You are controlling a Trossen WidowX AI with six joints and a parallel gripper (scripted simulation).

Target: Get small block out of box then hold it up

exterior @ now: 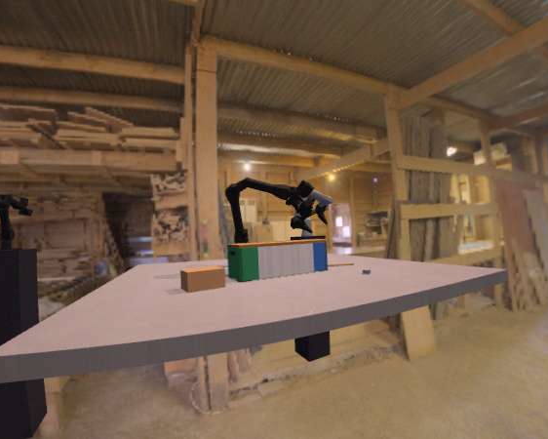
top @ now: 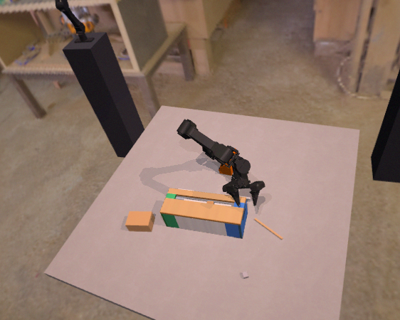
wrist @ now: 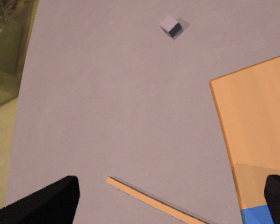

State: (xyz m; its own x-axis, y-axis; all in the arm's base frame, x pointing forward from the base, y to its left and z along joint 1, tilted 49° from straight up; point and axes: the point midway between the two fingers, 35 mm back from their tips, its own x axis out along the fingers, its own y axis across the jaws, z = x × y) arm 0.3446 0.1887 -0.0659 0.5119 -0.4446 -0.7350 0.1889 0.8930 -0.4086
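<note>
My gripper tip is now 4 cm past the box, 21 cm to the left of it and 11 cm above it. From my gripper tip the other things lie so: thin wooden stick (9 cm to the left, 17 cm below); small orange block (3 cm behind, 19 cm to the right, 9 cm below); grey cube (24 cm ahead, 3 cm to the left, 17 cm below).
</note>
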